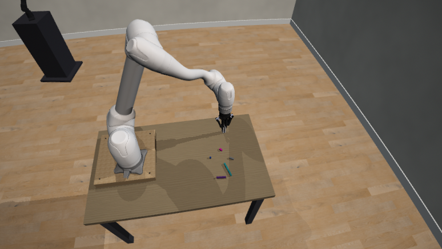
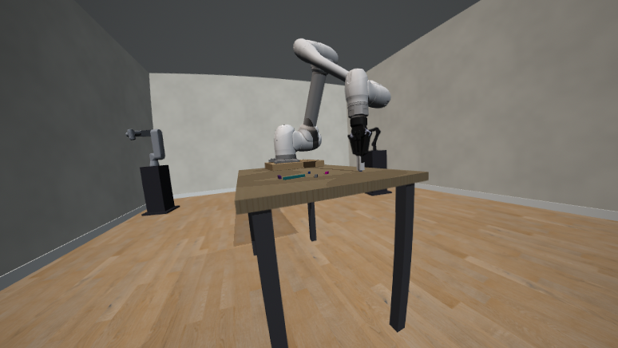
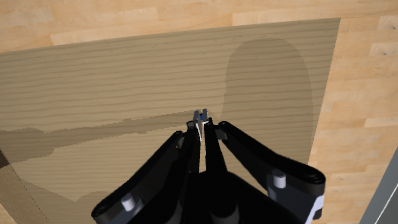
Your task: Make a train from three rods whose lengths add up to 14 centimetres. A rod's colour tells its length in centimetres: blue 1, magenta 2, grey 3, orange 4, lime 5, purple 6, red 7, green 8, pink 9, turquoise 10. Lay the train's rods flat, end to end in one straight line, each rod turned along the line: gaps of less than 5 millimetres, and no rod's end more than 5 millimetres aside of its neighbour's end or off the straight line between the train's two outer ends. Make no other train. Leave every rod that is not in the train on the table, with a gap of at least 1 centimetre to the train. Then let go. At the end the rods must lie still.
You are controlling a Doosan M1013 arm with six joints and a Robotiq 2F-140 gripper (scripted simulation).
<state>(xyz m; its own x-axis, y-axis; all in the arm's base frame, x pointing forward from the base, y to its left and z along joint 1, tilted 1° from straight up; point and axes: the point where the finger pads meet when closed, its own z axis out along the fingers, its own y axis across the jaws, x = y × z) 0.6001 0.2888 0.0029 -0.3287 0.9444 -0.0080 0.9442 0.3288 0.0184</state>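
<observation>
Now: hand 220 mm to the left of the grey rod, 50 mm short of it and 30 mm above it. From my hand the other things lie so: purple rod 360 mm to the right, 30 mm below, 20 mm behind; turquoise rod 310 mm to the right, 30 mm below, 30 mm ahead; magenta rod 160 mm to the right, 30 mm below, 20 mm behind.
</observation>
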